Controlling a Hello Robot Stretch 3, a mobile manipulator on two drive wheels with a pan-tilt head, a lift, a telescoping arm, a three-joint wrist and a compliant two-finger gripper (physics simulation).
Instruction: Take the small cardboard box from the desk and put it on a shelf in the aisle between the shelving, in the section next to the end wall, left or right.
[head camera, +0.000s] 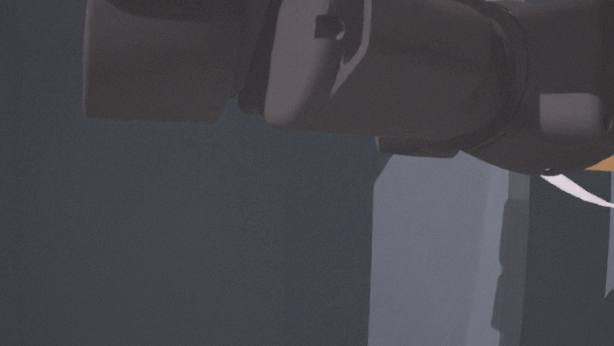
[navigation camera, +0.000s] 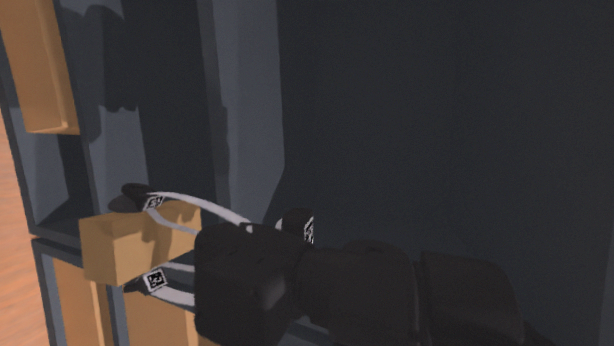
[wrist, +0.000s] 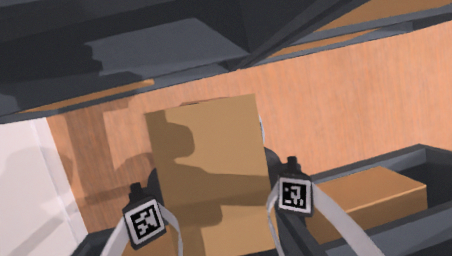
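Frame: origin at the robot's base, x right, y ahead, z up, level; millimetres.
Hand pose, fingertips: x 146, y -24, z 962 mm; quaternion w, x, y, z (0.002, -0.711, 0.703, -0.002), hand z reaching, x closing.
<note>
After its pixels a point has its place.
The small cardboard box (navigation camera: 100, 250) @[x 112, y -23, z 998 mm] (wrist: 215, 130) is held between the two fingertips of my gripper (navigation camera: 137, 240) @[x 146, y -24, z 962 mm] (wrist: 215, 173) @[x 146, y -24, z 962 mm], which is shut on it. In the head camera view an orange-brown corner of the box (head camera: 604, 164) @[x 179, y 5, z 1012 mm] shows at the right edge beside the dark wrist; the fingertips are out of frame there. In the navigation view the box is in front of grey shelving (navigation camera: 252, 90) @[x 337, y 211, z 991 mm], near a divider at the lower left. Its height above any shelf board cannot be told. The desk does not show.
Larger cardboard boxes (navigation camera: 42, 75) @[x 264, y 325, z 290 mm] (navigation camera: 157, 315) @[x 329, y -334, z 690 mm] (wrist: 372, 200) stand in neighbouring shelf compartments. Grey shelving (wrist: 220, 70) crosses the top of the wrist view, and wooden floor (wrist: 350, 100) shows beyond the held box. A white wall (wrist: 25, 190) is at the left. Grey panels (head camera: 425, 250) @[x 367, y 110, z 991 mm] rise beside the arm.
</note>
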